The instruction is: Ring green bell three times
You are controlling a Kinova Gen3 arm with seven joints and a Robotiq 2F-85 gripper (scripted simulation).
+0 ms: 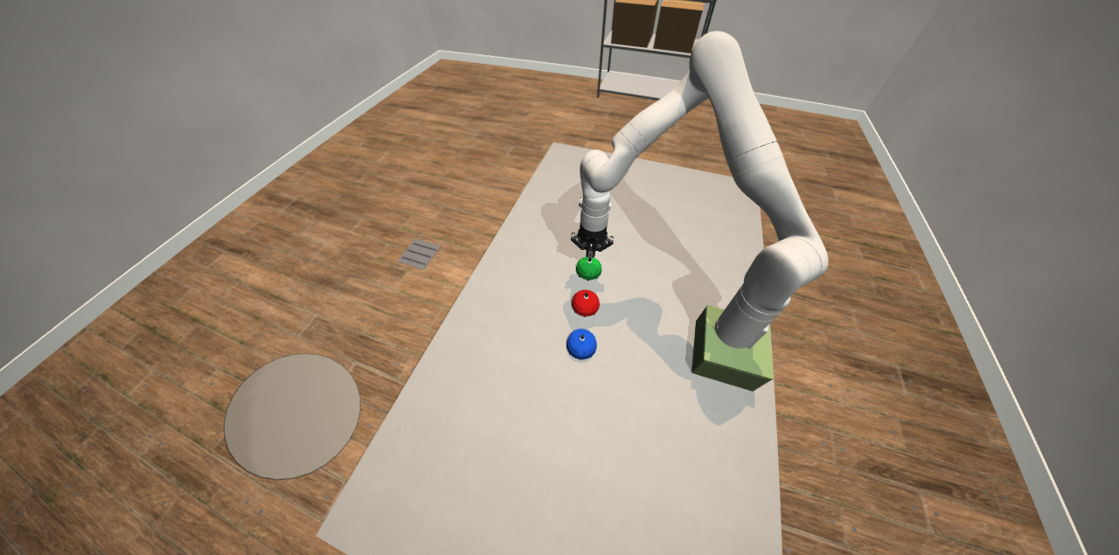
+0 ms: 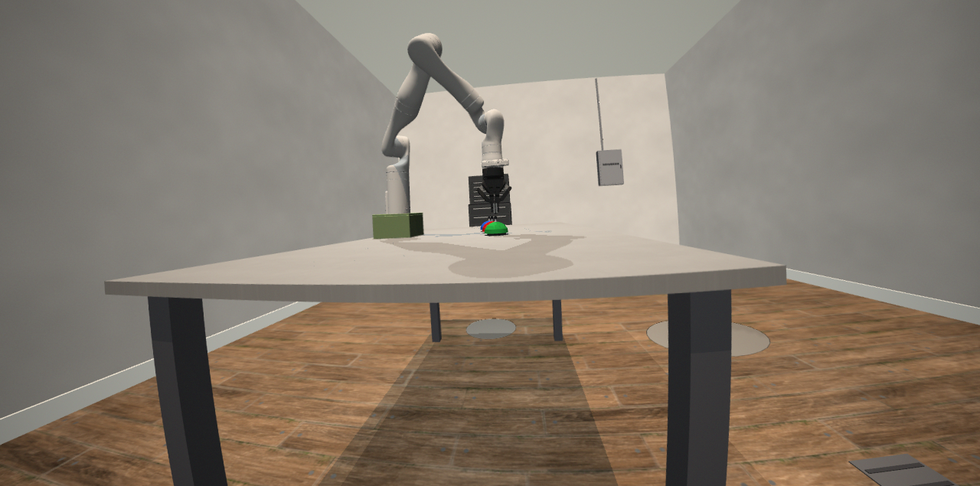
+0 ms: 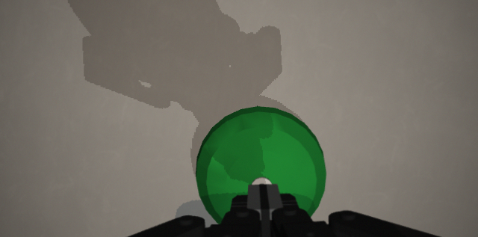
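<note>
Now: hand 5 cm above the green bell. Round my hand: red bell 12 cm to the left, 5 cm below, 4 cm behind; then blue bell 24 cm to the left, 8 cm behind, 5 cm below.
</note>
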